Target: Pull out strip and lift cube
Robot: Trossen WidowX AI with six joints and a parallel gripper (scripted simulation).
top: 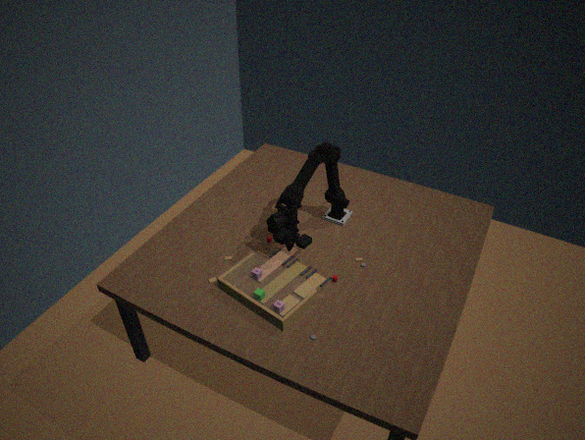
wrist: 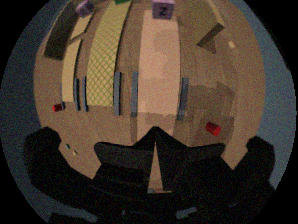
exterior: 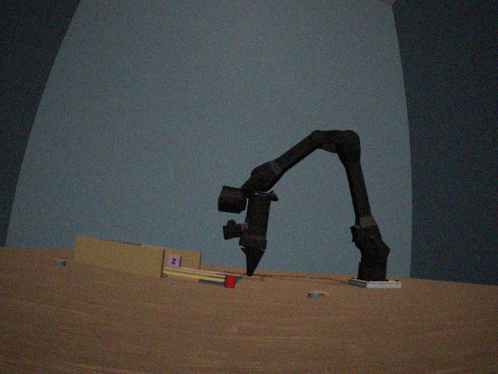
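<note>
Now: gripper tip 9 cm short of the pink strip and 1 cm to the left of it.
</note>
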